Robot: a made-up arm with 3 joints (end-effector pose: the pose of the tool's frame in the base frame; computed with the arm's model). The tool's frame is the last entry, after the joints.
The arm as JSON. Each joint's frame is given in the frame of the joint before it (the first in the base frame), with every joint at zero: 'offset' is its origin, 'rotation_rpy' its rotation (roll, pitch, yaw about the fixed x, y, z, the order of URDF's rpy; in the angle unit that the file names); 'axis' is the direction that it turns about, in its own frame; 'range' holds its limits. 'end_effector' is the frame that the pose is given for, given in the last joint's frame.
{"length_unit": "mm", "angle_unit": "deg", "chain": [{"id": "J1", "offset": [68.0, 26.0, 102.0], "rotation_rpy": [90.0, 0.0, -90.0], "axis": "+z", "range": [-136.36, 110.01]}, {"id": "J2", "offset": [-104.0, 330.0, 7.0], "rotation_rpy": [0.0, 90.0, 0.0], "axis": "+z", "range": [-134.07, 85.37]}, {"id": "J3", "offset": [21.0, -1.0, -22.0], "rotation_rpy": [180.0, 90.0, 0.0], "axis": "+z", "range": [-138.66, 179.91]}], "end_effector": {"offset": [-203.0, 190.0, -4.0], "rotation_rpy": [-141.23, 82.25, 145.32]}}
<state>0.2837 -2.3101 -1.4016</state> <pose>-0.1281 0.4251 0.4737 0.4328 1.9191 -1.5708</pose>
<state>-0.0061 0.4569 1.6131</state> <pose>-0.0091 -0.0325 0.6310 -1.8198 -0.3156 -0.5879</pose>
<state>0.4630 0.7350 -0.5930</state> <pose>0.2620 0.1479 0.2032 -0.1359 -0.5825 0.1848</pose>
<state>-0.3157 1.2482 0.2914</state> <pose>0.1872 -0.1885 0.3625 -0.1515 -1.0385 -0.6223</pose>
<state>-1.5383 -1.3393 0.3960</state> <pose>-0.0286 -0.2614 -0.0233 0.6248 0.7199 1.1976</pose>
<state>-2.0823 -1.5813 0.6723</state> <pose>0.0375 -0.1662 -0.1792 0.7677 0.1884 1.6144</pose>
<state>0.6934 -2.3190 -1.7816</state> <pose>-0.0731 0.5671 0.1989 0.4760 1.1787 -2.1637</pose>
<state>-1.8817 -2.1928 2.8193</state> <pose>0.2443 -0.2128 0.2966 -0.6491 -1.7438 1.2587</pose>
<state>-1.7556 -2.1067 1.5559</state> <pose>0.2195 -0.1650 -0.0019 -0.1384 -0.4091 1.9553</pose>
